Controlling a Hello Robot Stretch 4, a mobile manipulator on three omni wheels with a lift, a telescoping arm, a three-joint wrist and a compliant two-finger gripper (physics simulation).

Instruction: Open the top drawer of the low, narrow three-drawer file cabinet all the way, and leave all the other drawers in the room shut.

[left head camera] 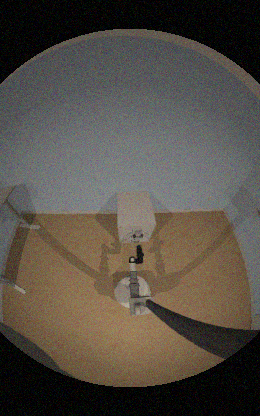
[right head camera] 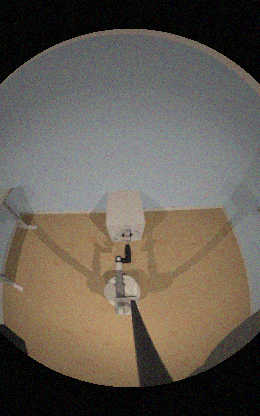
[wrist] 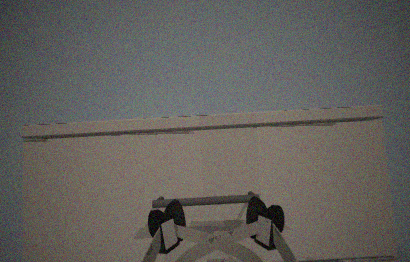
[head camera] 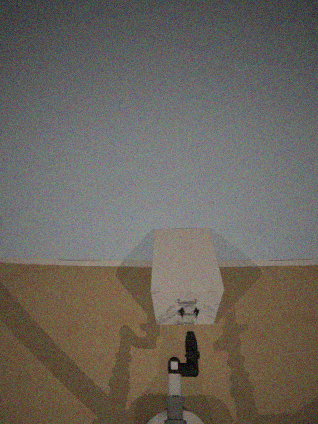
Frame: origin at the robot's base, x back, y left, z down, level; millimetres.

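Where they show: gripper, fingertip midpoint: (left head camera: 137,233) (right head camera: 126,232) (wrist: 215,214) (head camera: 188,307).
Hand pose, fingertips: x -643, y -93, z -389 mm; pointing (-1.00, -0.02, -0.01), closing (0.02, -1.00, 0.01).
Note:
After its pixels a point has its place.
The low off-white file cabinet (head camera: 184,260) {z -492, x -910, y -82 mm} (left head camera: 135,207) {z -492, x -934, y -92 mm} (right head camera: 125,205) {z -493, x -945, y -100 mm} stands against the wall, its front toward me. Its top drawer (wrist: 100,175) {z -429, x -691, y 35 mm} fills much of the wrist view and looks flush and shut. The drawer's grey bar handle (wrist: 206,200) {z -400, x -660, y -85 mm} (head camera: 187,301) {z -367, x -691, y -89 mm} runs nearly level. My gripper (wrist: 215,214) {z -389, x -643, y -93 mm} (head camera: 189,312) {z -389, x -643, y -93 mm} (left head camera: 137,235) {z -389, x -643, y -93 mm} (right head camera: 127,235) {z -389, x -643, y -93 mm} is open at the cabinet front, its dark fingertips spread sideways near the two ends of the handle, slightly below the bar in the wrist view. Nothing shows held between them. The lower drawers are small and partly hidden by my gripper in the head views.
The blue wall (head camera: 150,150) {z -1111, x -1255, y 112 mm} (left head camera: 130,125) {z -1347, x -1252, y -21 mm} rises behind the cabinet. Pale bar-like parts (left head camera: 30,226) (right head camera: 29,227) stick out from furniture at the left wall. My arm (head camera: 174,387) {z -490, x -246, y 0 mm} reaches forward over the brown floor (head camera: 280,350) {z 28, x -513, y -734 mm}. Shadows fall on both sides of the cabinet.

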